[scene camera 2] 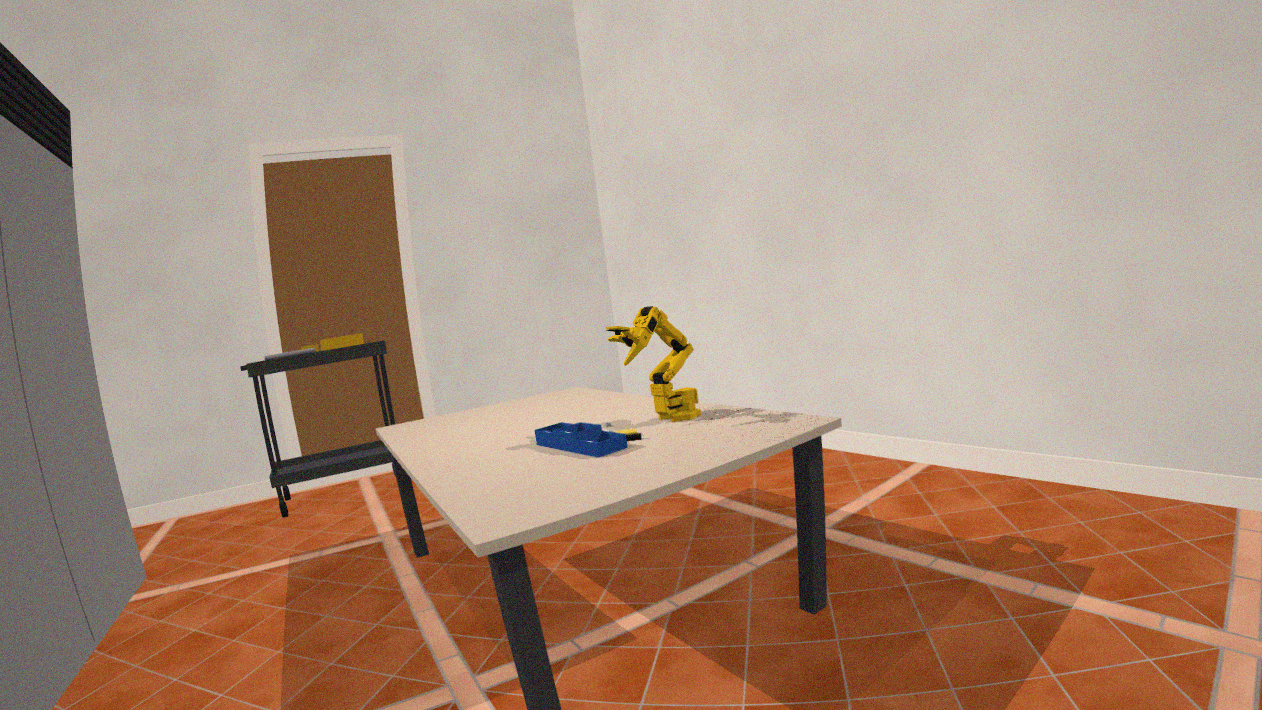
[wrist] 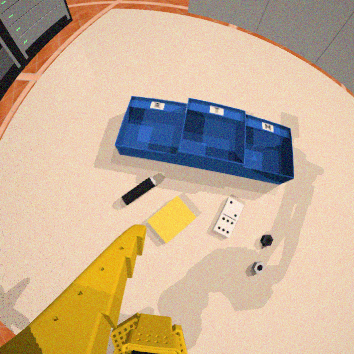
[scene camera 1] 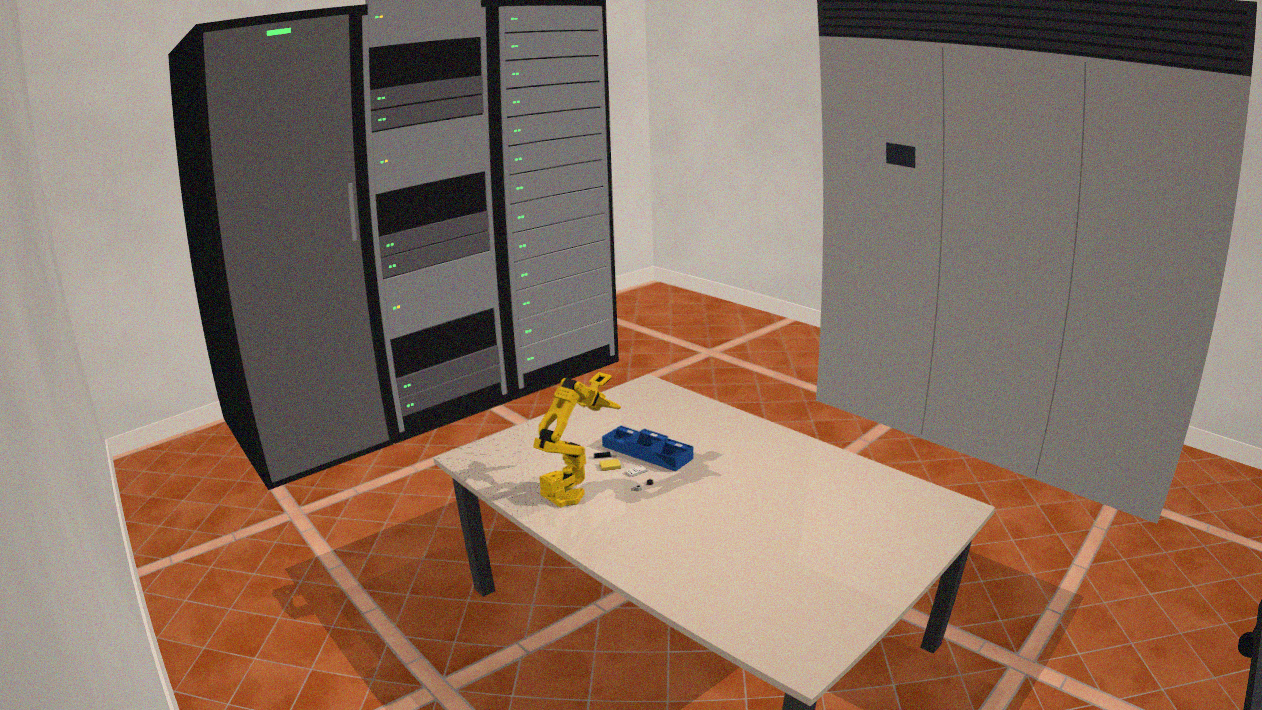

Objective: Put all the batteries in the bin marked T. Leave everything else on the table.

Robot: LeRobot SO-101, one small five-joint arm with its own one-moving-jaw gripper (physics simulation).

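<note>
The blue three-part bin stands on the table. Its middle compartment, marked T, shows its blue floor with dark shadows and no battery. A black stick with a pale metallic end lies below the left compartment in the wrist view; whether it is a battery I cannot tell. No thing is plainly recognisable as a battery. My gripper is wide open and empty, high above the table; one notched jaw shows in the wrist view.
A yellow block, a white domino, a black hexagonal piece and a silvery nut lie on the table before the bin. A dark cart stands behind.
</note>
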